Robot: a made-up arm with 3 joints.
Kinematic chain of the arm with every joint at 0, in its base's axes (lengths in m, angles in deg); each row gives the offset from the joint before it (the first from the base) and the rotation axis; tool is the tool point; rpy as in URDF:
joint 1: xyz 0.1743 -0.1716 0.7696 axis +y
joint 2: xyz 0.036 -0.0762 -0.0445 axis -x
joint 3: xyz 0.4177 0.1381 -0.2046 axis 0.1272 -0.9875 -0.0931
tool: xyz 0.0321 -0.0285 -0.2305 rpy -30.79 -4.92 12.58
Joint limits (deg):
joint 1: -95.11..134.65
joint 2: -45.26..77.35
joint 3: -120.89..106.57
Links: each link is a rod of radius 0.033 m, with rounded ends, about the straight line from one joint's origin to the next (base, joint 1, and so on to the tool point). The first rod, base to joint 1, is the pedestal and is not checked.
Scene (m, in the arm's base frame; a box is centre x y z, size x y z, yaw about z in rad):
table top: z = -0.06
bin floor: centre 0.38 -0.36 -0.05 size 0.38 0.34 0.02 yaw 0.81
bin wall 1: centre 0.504 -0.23 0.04 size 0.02 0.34 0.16 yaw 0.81
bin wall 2: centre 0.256 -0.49 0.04 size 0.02 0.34 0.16 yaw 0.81
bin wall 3: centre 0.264 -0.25 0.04 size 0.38 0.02 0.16 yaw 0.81
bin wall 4: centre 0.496 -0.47 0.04 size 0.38 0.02 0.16 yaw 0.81
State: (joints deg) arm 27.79 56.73 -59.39
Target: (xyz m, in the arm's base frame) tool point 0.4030 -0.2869 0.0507
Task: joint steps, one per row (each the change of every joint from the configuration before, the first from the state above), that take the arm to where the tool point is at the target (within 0.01 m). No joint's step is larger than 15 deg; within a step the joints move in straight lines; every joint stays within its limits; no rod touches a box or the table.
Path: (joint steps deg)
1: 1.37 -4.71 13.87
2: 1.37 -4.71 13.88
3: 1.37 -4.71 13.87
4: 1.37 -4.70 13.87
5: 1.37 -4.71 13.87
6: 1.37 -4.71 13.88
7: 1.37 -4.71 13.87

